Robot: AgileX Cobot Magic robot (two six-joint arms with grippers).
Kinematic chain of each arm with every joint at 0, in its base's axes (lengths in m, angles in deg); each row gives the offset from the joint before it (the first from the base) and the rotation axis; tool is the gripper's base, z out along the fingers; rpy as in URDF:
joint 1: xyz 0 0 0.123 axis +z
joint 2: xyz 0 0 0 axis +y
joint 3: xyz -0.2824 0 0.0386 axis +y
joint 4: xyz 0.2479 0 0.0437 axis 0.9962 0 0.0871
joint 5: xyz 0 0 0 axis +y
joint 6: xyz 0.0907 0 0.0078 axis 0.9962 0 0.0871
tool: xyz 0 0 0 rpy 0 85 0
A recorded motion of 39 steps. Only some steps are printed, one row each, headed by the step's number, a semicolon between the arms.
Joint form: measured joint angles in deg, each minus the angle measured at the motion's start. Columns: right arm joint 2, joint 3, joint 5, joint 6, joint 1, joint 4; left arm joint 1, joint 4, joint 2, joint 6, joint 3, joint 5.
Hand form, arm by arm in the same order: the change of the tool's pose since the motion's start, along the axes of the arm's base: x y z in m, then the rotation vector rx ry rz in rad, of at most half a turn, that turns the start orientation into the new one. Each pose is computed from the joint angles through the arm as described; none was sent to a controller.
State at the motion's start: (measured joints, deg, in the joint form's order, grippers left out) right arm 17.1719 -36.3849 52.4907 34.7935 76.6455 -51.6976; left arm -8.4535 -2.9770 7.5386 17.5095 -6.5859 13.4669
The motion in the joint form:
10: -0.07 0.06 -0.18 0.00 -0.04 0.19; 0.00 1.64 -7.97 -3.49 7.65 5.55
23: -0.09 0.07 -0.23 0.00 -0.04 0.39; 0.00 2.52 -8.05 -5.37 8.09 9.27
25: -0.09 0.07 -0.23 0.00 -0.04 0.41; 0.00 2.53 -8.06 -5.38 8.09 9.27
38: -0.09 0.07 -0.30 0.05 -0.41 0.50; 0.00 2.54 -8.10 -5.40 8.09 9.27
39: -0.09 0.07 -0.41 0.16 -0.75 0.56; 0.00 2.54 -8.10 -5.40 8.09 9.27
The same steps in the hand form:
10: -0.0002 0.0001 -0.0002 0.0025 0.0015 0.0029; -0.0096 0.0018 -0.0456 -0.0170 0.0953 0.0112
23: -0.0004 0.0002 -0.0004 0.0039 0.0041 0.0050; -0.0112 0.0025 -0.0538 -0.0224 0.1683 0.0211
25: -0.0004 0.0002 -0.0004 0.0040 0.0044 0.0051; -0.0112 0.0025 -0.0538 -0.0224 0.1681 0.0211
38: -0.0004 -0.0001 -0.0004 0.0057 0.0058 0.0000; -0.0112 0.0025 -0.0537 -0.0227 0.1674 0.0212
39: -0.0004 -0.0003 -0.0004 0.0084 0.0069 -0.0045; -0.0112 0.0025 -0.0537 -0.0227 0.1674 0.0212

